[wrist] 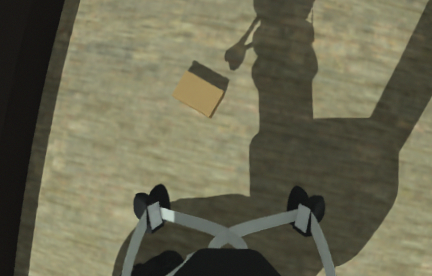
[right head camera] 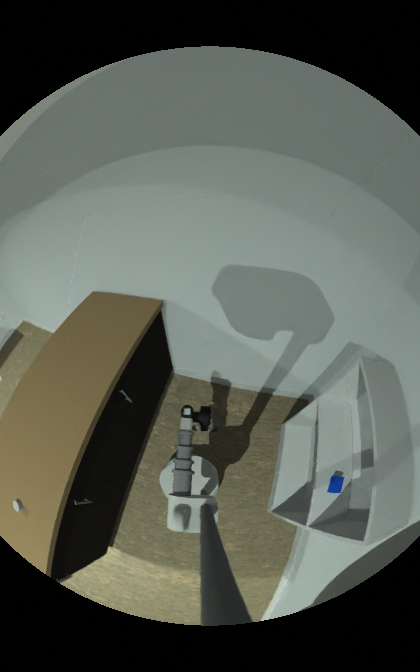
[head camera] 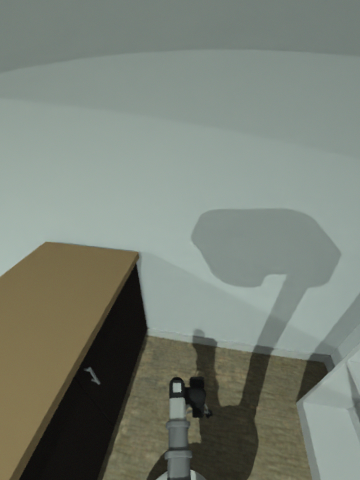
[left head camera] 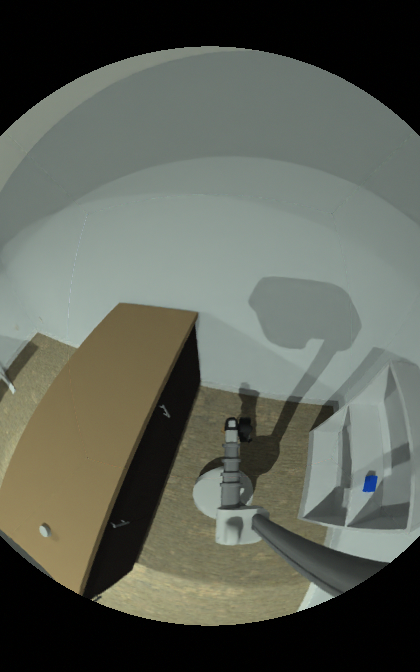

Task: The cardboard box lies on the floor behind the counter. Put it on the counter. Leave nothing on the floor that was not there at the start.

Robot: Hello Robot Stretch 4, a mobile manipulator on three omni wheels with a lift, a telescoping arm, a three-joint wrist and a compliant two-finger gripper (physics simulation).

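Places are measured from the robot's base along level axes (x right, y back, z down), in centimetres.
Pixels of known places: gripper, fingertip midpoint: point(wrist: 228, 201).
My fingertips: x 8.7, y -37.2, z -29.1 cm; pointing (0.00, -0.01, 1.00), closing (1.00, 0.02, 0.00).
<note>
Behind a point stands the place of what it marks.
The small tan cardboard box point(wrist: 198, 94) {y -52.7, x 2.8, z -2.2 cm} lies on the floor, turned at an angle, in the upper middle of the wrist view. It does not show in the head views, where the arm and wrist cover part of the floor. The counter point(head camera: 65, 320) {y -53.0, x -41.4, z -88.2 cm} point(left head camera: 140, 360) point(right head camera: 110, 340) has a tan top and a dark side with handles; its dark side point(wrist: 25, 100) {y -52.8, x -36.8, z -2.1 cm} runs along the left of the wrist view. My gripper point(wrist: 228, 201) {y -37.2, x 8.7, z -29.1 cm} points down over the floor, open and empty. In the wrist view the box is beyond the fingertips, left of their midline, with a gap between.
A white shelf unit point(head camera: 327, 435) {y -28.1, x 83.6, z -7.2 cm} point(left head camera: 324, 465) point(right head camera: 395, 440) stands on the right, with a blue object point(left head camera: 370, 483) point(right head camera: 335, 484) inside. A small pale round object point(left head camera: 45, 530) point(right head camera: 18, 505) is on the counter's near part. A wall closes the far end.
</note>
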